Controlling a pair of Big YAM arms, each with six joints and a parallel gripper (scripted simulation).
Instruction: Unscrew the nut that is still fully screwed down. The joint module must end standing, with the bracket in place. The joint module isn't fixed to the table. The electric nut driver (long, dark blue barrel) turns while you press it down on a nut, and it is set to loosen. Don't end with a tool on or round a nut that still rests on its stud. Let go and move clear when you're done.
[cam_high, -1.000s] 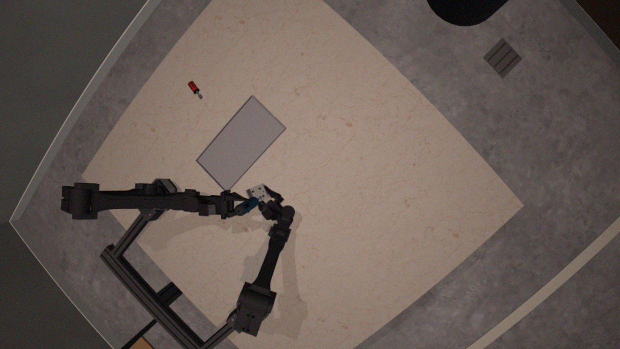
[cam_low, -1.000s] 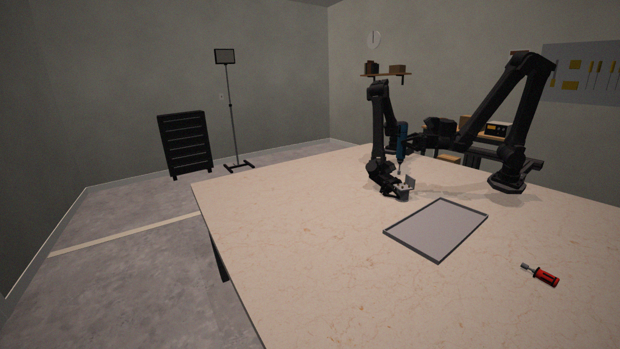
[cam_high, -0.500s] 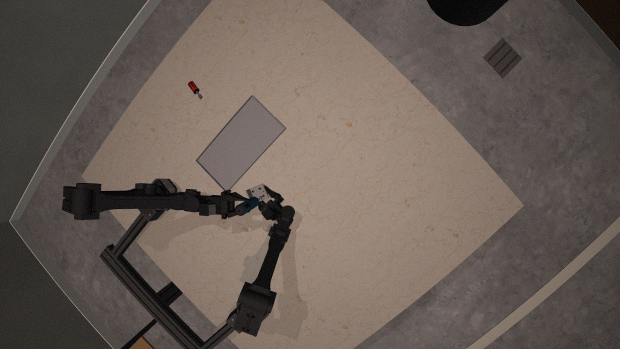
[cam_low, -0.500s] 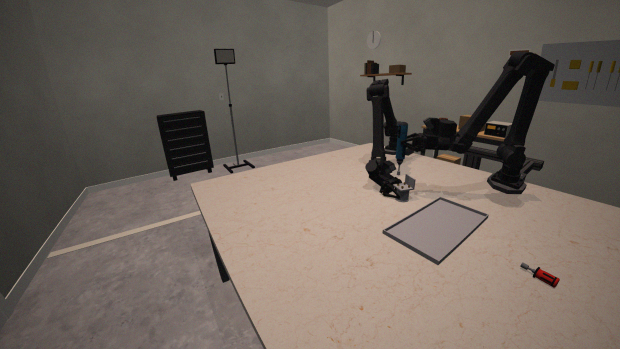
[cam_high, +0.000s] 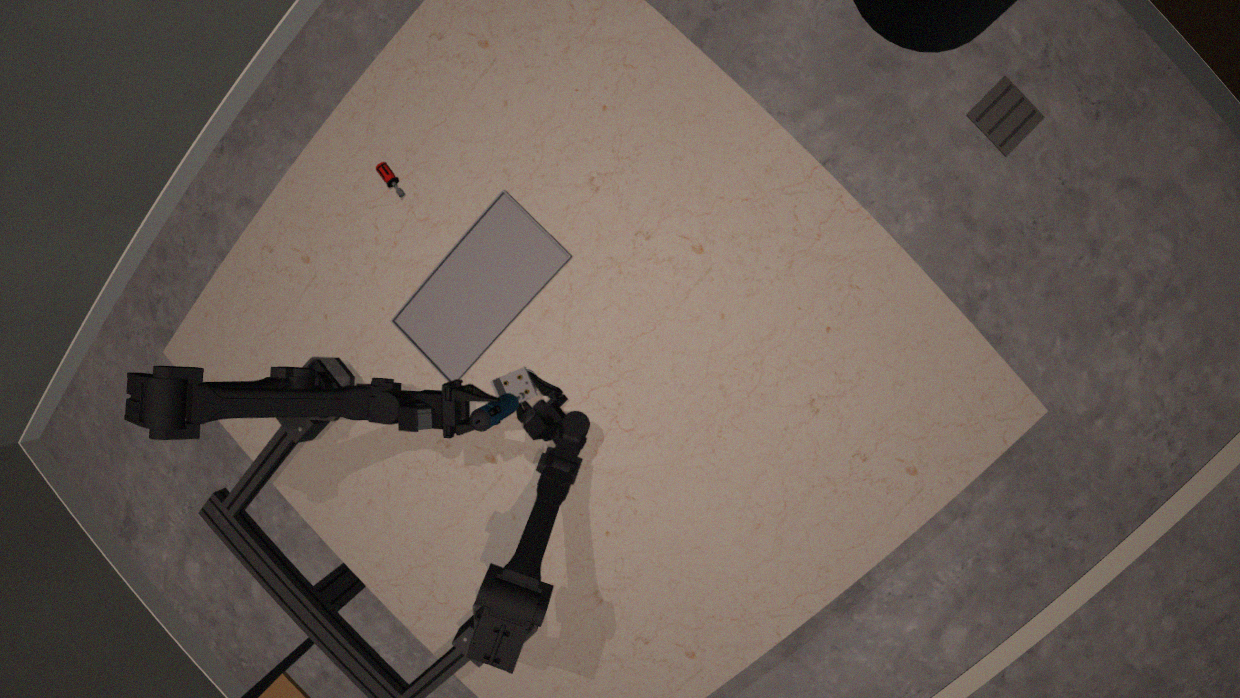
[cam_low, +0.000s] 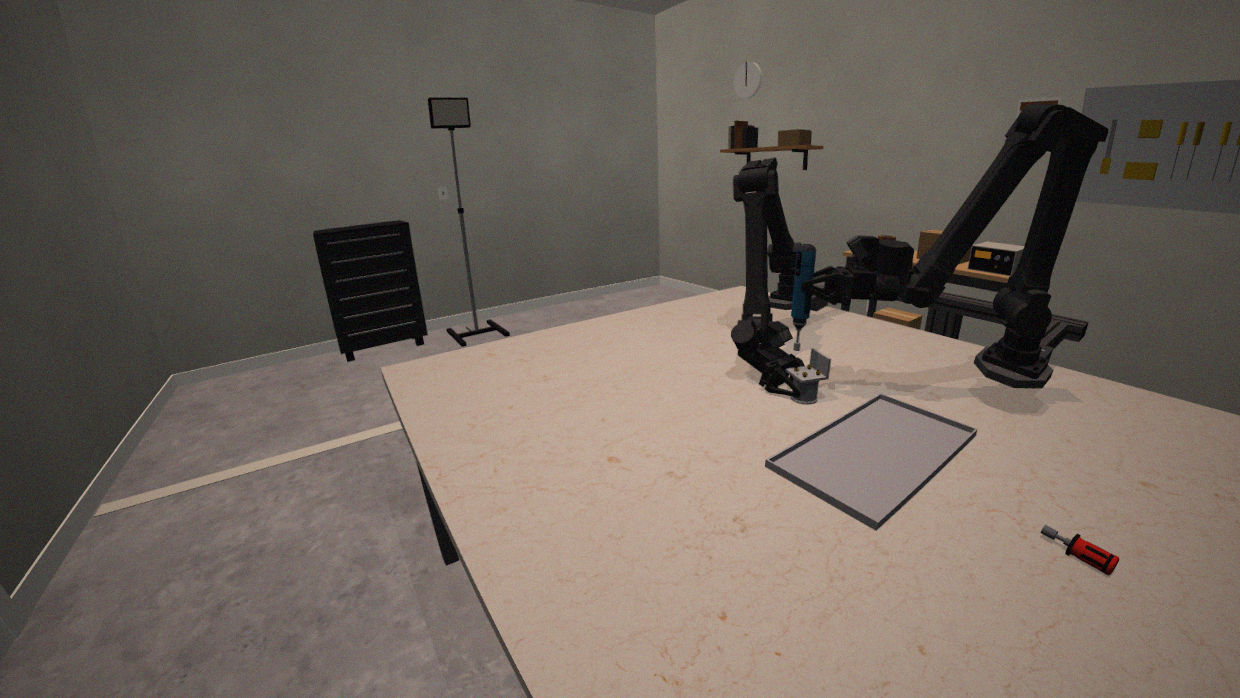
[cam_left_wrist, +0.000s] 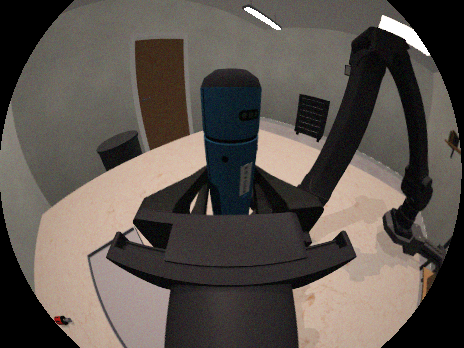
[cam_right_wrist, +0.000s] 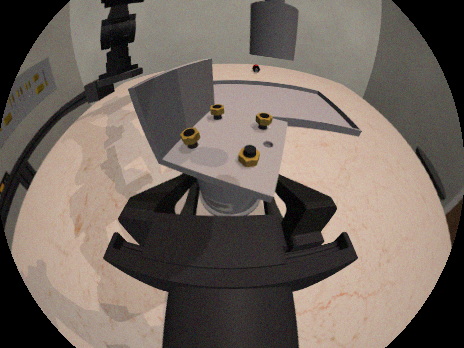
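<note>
Right now the joint module is 10 mm above my right hand. From my right hand the other things lie so: flat grey tray (50 mm ahead, 240 mm to the left, 20 mm below); red-handled screwdriver (50 mm ahead, 580 mm to the left, 10 mm below); grey bracket (50 mm above).
</note>
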